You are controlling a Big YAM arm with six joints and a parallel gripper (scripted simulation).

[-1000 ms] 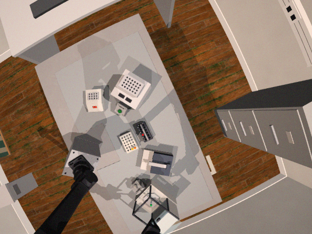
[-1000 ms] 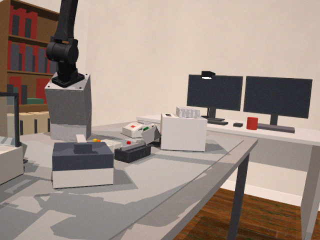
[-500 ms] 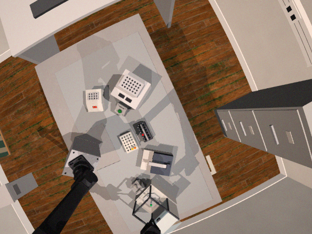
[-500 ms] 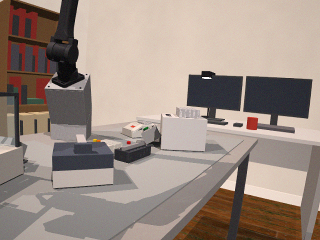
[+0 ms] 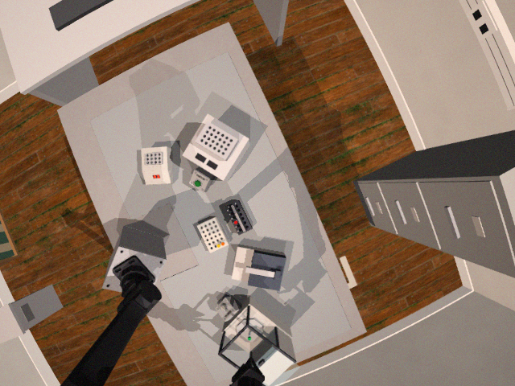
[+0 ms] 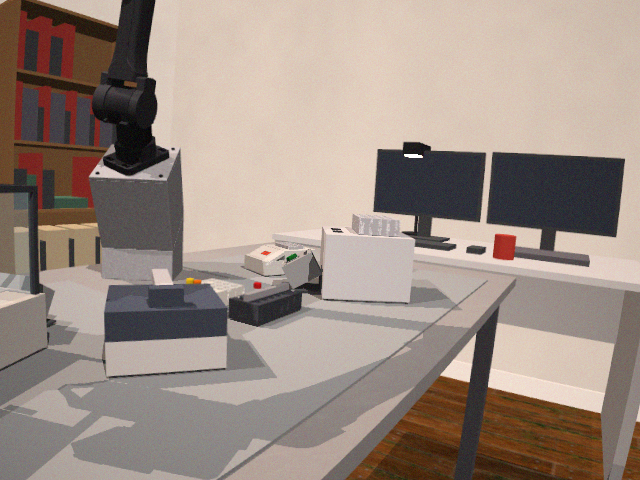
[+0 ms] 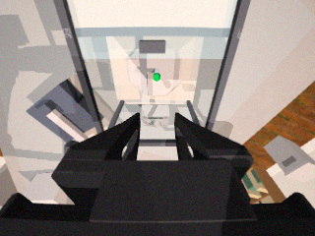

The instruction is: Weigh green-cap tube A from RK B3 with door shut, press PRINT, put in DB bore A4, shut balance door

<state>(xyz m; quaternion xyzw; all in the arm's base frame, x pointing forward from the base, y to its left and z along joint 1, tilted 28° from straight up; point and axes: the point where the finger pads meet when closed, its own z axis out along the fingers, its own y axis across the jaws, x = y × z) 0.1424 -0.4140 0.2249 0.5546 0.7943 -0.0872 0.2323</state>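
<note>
The pale pan lies 180 mm below my hand. Round my hand: spectrophotometer (210 mm to the left, 190 mm below, 180 mm ahead); then tinted glass pane (80 mm to the right, 50 mm below, 30 mm ahead); then white print key (190 mm below, 150 mm to the left, 40 mm behind).
</note>
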